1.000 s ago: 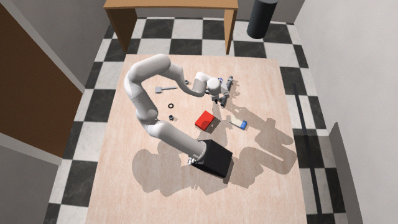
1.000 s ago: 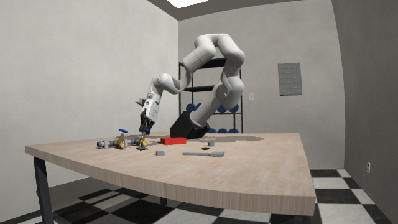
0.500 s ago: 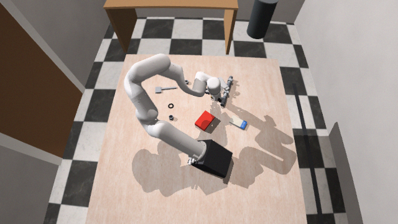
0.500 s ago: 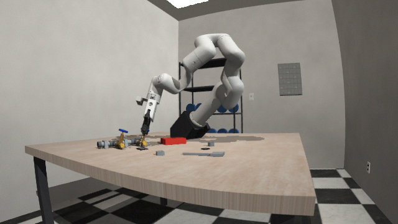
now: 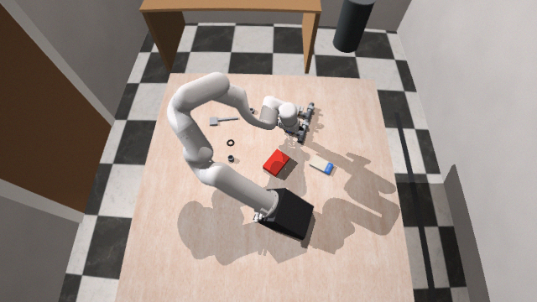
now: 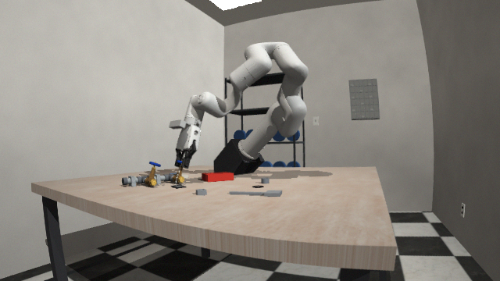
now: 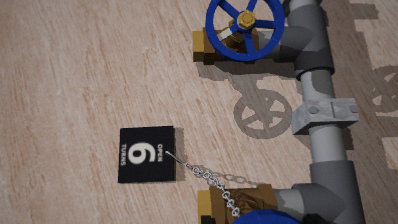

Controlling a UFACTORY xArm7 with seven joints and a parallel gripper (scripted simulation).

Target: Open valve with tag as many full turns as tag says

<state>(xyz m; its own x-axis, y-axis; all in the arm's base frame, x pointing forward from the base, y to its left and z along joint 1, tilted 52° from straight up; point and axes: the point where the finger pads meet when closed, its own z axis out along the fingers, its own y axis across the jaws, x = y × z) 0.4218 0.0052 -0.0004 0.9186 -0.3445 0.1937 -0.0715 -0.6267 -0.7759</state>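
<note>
The black tag is 70 mm ahead of my hand, 60 mm to the left of it and 80 mm below it. The rest, counted from my hand: red block (170 mm behind, 20 mm to the left, 70 mm below); white box (120 mm behind, 200 mm to the right, 80 mm below); grey flat tool (390 mm to the left, 80 mm below).
</note>
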